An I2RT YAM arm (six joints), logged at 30 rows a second.
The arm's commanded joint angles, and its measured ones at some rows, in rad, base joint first. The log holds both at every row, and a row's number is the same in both.
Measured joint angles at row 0:
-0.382 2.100 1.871 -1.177 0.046 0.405
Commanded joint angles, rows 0 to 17:
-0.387 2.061 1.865 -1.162 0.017 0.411
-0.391 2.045 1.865 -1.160 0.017 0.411
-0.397 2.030 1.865 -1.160 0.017 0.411
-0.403 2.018 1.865 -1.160 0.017 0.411
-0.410 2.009 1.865 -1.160 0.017 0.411
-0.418 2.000 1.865 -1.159 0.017 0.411
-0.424 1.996 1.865 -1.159 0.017 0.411
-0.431 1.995 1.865 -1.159 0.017 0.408
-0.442 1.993 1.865 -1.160 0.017 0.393
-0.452 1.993 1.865 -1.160 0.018 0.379
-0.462 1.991 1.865 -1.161 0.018 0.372
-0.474 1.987 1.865 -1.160 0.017 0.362
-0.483 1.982 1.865 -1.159 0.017 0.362
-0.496 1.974 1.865 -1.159 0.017 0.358
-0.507 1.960 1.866 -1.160 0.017 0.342
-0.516 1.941 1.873 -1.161 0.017 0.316
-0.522 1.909 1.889 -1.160 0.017 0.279
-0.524 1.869 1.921 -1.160 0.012 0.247
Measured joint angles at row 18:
-0.511 1.993 1.871 -1.163 0.023 0.340
